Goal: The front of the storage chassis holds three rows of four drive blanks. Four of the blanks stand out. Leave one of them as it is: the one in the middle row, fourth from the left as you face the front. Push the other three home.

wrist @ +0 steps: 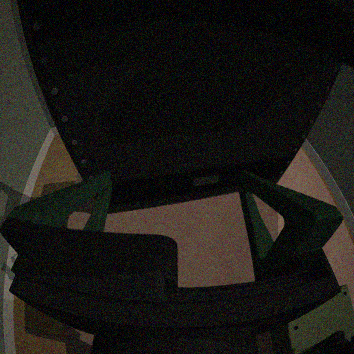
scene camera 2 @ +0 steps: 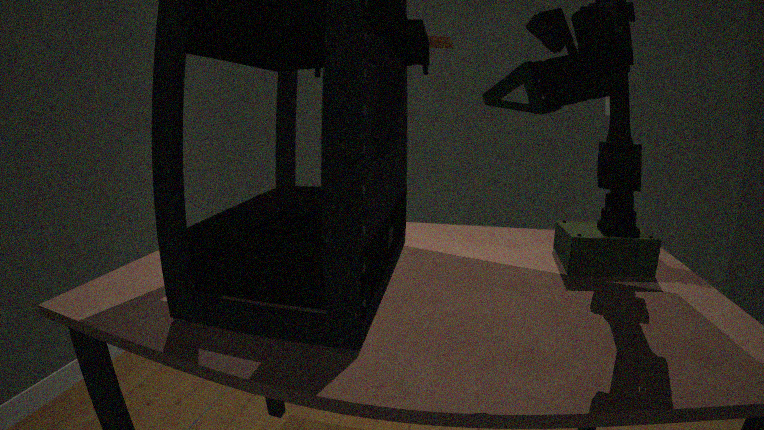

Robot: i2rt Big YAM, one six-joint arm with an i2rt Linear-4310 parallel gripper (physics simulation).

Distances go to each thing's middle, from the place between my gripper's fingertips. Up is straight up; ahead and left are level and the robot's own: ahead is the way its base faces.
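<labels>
There's the black rack (scene camera 2: 334, 248), and my hand is 10 mm above it, 60 mm to the left of it and still 290 mm short of it.
</labels>
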